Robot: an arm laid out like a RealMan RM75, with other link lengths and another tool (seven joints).
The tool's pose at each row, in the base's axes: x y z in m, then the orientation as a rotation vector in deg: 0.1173, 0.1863, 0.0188, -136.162, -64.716, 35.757; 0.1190, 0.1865, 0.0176, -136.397, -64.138, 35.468; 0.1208, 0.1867, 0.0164, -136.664, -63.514, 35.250; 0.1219, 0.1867, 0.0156, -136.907, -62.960, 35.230; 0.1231, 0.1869, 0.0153, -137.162, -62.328, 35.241; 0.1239, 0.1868, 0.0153, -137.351, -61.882, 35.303; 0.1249, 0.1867, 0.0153, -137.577, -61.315, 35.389
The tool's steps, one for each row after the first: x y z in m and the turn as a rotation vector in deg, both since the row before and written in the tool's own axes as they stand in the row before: 0.0014, 0.0016, 0.0000, 0.046, 0.343, 0.363; 0.0014, 0.0016, 0.0000, 0.048, 0.302, 0.417; 0.0008, 0.0011, 0.0000, 0.057, 0.144, 0.409; 0.0009, 0.0008, -0.0004, 0.085, 0.143, 0.464; 0.0004, 0.0005, -0.0005, 0.057, 0.061, 0.343; 0.0005, 0.0006, -0.0006, 0.084, 0.074, 0.431
